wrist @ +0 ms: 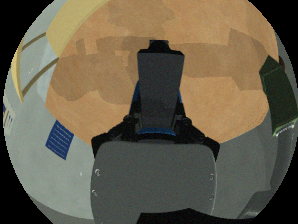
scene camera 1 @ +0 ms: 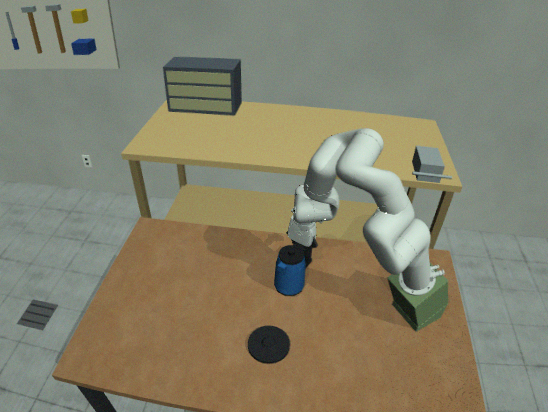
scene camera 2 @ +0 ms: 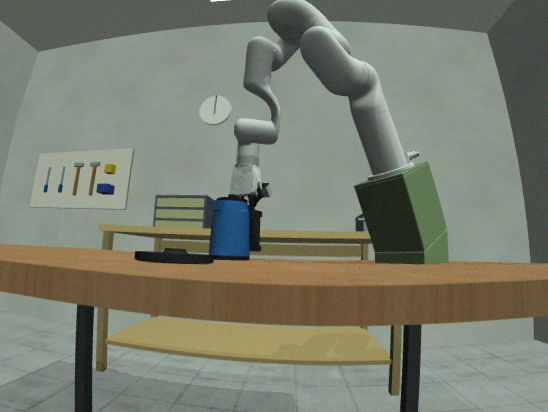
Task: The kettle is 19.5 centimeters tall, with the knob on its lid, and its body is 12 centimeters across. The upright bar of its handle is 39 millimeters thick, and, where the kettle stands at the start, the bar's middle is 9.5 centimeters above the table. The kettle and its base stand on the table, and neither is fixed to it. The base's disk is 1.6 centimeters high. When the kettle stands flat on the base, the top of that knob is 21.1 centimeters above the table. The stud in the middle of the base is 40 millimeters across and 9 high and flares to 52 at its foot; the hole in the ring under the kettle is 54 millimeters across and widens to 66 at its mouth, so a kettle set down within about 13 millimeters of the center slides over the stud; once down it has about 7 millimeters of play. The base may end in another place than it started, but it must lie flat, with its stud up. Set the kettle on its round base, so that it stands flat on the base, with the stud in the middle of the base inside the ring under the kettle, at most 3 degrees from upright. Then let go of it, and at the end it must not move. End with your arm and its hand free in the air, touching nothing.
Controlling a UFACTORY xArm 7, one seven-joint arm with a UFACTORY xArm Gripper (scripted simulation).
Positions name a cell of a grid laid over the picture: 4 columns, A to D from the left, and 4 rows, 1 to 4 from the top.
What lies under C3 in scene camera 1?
A blue kettle.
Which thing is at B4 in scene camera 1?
A round black base.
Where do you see a round black base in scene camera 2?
At B3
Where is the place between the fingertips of my gripper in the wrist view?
At C2
